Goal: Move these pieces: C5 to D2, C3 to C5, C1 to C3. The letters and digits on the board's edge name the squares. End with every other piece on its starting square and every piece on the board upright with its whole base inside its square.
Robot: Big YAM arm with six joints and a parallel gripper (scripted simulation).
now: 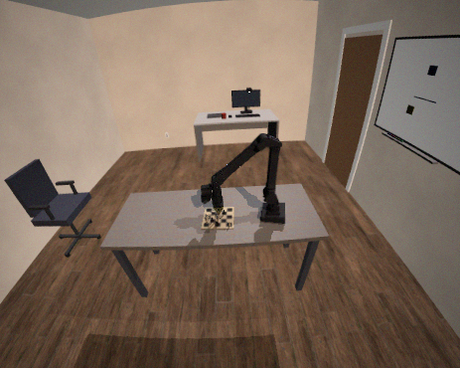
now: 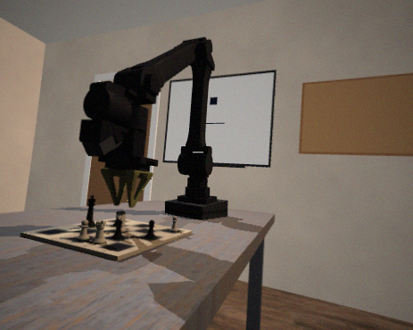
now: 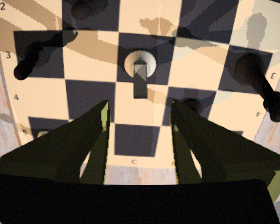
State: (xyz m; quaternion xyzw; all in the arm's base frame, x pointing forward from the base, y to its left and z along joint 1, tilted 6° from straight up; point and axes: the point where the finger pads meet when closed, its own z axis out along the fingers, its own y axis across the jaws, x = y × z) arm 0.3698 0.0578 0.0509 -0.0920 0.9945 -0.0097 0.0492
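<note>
My gripper is now 60 mm above the chessboard and 10 mm short of it. From my hand the other things lie so: white rook (80 mm ahead, 40 mm to the left, 40 mm below); tall black piece (80 mm to the right, 30 mm below, 20 mm ahead).
</note>
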